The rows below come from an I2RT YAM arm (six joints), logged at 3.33 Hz.
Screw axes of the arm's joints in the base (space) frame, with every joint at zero. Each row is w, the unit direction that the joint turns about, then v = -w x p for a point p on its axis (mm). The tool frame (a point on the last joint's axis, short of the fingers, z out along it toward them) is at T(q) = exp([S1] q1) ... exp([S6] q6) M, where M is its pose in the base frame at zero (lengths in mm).
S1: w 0 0 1 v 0 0 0
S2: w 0 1 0 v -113.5 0 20
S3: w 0 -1 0 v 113.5 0 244
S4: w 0 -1 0 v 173.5 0 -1
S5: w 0 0 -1 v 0 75 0
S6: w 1 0 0 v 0 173.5 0
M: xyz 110.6 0 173.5 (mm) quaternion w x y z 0.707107 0 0.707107 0
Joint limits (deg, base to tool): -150..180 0..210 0..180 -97..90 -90..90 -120..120
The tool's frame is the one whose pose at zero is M.
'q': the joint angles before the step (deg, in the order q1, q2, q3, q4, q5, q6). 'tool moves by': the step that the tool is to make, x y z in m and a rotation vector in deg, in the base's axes. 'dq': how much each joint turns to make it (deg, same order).
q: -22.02 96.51 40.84 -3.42 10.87 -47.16
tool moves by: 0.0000 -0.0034 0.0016 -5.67 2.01 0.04
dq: -0.01 0.01 0.00 1.03 5.10 -3.27
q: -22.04 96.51 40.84 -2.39 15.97 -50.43
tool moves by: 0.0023 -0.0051 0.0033 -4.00 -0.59 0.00
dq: -0.44 0.01 0.01 2.76 2.67 -2.38
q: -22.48 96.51 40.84 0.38 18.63 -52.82
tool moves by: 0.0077 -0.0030 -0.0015 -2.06 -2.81 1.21
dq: 0.03 1.53 0.00 5.40 -0.04 -1.52
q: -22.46 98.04 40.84 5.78 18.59 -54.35
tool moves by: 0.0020 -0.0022 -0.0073 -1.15 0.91 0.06
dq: -0.13 1.93 0.02 1.87 0.99 -1.09
